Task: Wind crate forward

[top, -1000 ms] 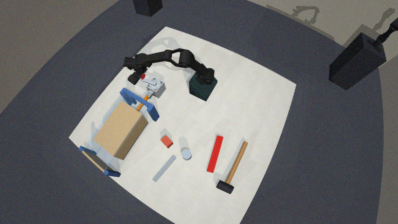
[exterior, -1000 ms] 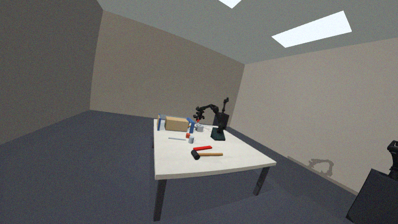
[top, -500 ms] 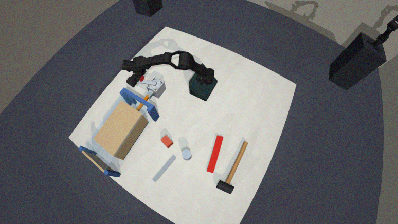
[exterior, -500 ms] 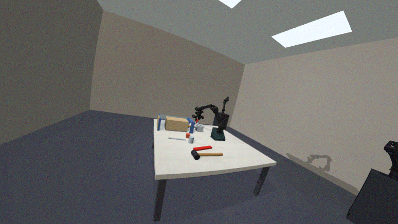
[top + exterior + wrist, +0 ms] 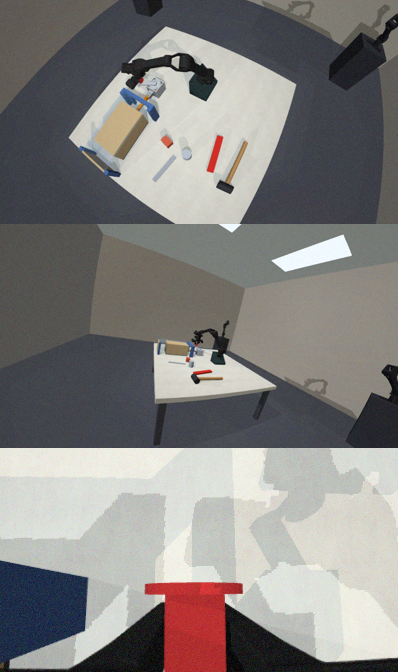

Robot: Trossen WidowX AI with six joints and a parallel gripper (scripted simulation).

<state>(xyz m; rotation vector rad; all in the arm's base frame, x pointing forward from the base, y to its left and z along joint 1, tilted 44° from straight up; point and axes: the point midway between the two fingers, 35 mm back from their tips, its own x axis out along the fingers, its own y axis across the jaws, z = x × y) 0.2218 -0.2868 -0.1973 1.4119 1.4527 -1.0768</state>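
Now: the winch handle 50 mm to the left of my gripper tip, 30 mm below it and 20 mm behind it. Also, from my gripper tip: grey winch (100 mm to the left, 100 mm below, 60 mm behind); then blue frame post (110 mm ahead, 100 mm to the left, 30 mm below); then red knob (20 mm to the left).
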